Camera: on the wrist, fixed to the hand. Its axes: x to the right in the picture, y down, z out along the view.
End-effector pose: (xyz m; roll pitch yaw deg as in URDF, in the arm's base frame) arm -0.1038 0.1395 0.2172 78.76 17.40 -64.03
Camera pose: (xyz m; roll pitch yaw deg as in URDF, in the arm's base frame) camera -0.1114 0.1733 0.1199 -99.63 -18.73 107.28
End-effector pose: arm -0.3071 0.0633 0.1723 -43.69 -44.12 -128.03
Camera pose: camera -0.3567 0.1478 0.2049 23.88 51.78 57.01
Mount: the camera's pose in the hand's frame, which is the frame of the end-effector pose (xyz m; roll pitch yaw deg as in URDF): -0.0031 -0.0994 -0.0279 -23.78 7.77 176.88
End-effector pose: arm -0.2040 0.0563 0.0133 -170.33 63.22 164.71
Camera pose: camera -0.2653 -0.0237 0.0360 135.02 -69.92 -2.52
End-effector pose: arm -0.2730 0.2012 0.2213 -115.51 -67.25 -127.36
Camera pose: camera -0.2013 0.2660 0.2578 110.62 65.32 73.00
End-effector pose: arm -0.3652 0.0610 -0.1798 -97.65 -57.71 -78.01
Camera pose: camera -0.3976 0.1442 -0.1278 87.55 58.79 117.80
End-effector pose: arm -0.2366 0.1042 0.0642 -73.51 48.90 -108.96
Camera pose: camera -0.3093 0.0617 0.1240 43.41 -43.34 80.08
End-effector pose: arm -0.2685 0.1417 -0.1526 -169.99 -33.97 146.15
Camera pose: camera -0.2974 0.0491 -0.1172 148.92 26.75 -28.93
